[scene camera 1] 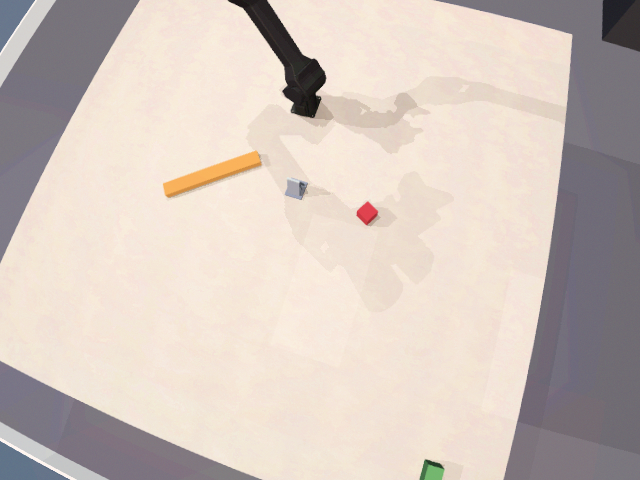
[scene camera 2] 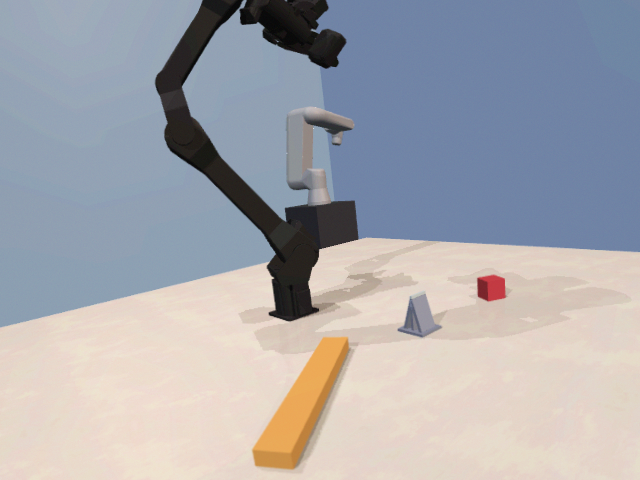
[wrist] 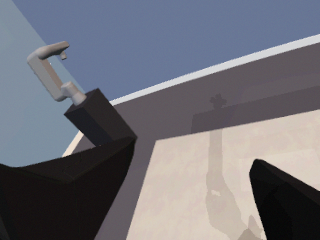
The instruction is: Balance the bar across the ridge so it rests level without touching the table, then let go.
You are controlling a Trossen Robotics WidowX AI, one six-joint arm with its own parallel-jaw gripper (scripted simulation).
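Scene camera 2 shows the gripper (scene camera 2: 325,59), which is open and holds nothing. An orange bar (scene camera 1: 250,160) is visible in the scene as well. The wrist view also shows the gripper (wrist: 193,156), while the orange bar is out of frame in the wrist view.
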